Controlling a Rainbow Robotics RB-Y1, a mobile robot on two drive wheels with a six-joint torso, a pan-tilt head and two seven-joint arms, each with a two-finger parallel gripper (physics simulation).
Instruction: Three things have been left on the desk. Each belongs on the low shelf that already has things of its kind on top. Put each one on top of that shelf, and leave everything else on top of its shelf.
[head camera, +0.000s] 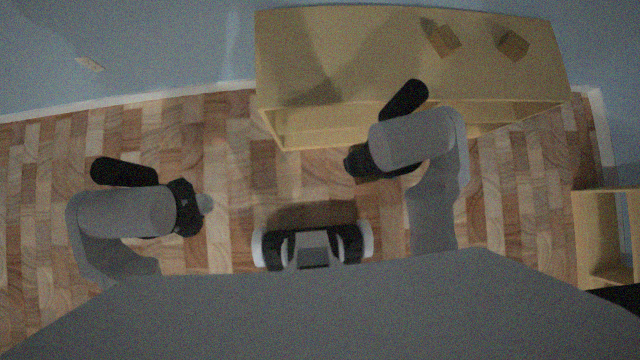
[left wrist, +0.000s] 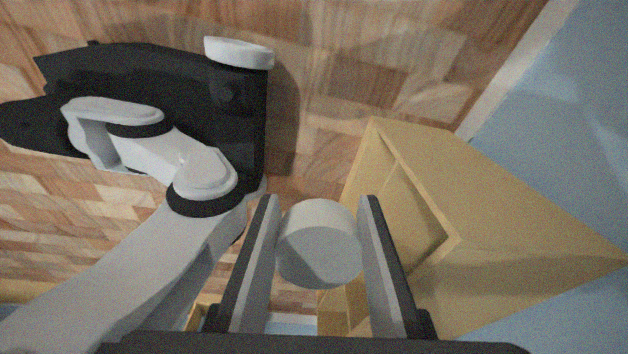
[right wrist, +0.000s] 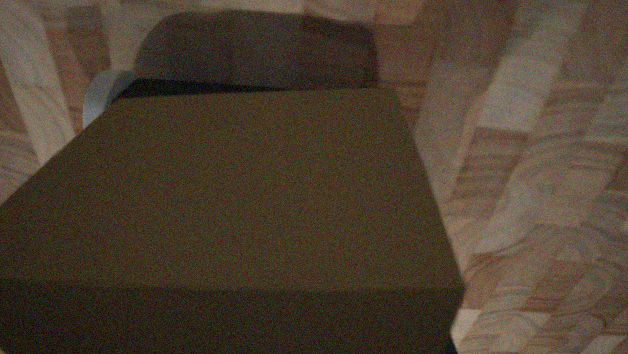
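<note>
My left gripper is shut on a grey cylinder, at the left in the head view, above the floor. My right gripper is shut on a large brown box, which fills much of the right wrist view and hides the fingers there. The right gripper is in front of a low wooden shelf. Two wooden blocks, one block and another block, sit on the right part of its top in the head view. The third desk thing cannot be made out.
Another wooden shelf unit stands at the right edge of the head view. The blue wall is behind the low shelf. The robot's wheeled base is at the lower middle, on the wooden floor.
</note>
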